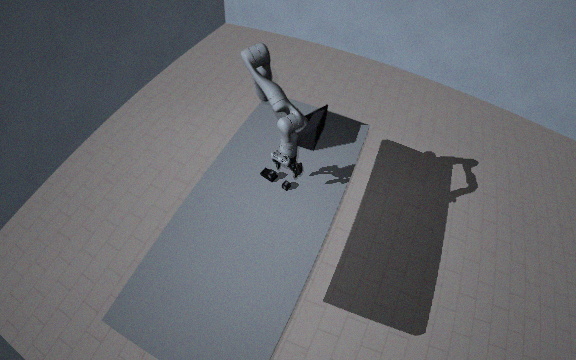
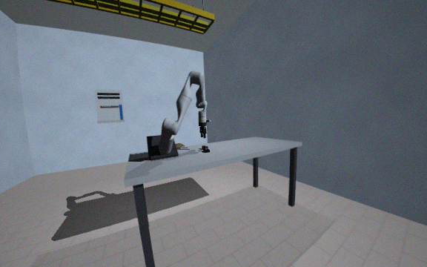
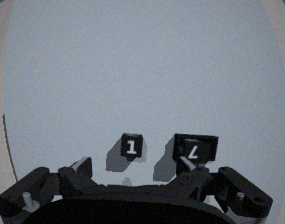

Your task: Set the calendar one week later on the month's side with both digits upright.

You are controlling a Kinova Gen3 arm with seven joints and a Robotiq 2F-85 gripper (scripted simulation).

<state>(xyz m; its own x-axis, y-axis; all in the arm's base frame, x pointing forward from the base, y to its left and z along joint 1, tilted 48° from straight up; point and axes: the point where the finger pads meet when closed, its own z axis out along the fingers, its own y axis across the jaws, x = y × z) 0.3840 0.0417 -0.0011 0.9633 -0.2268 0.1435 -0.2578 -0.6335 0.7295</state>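
The dark calendar tray is 40 mm behind my hand, 100 mm to the right of it and 110 mm below it.
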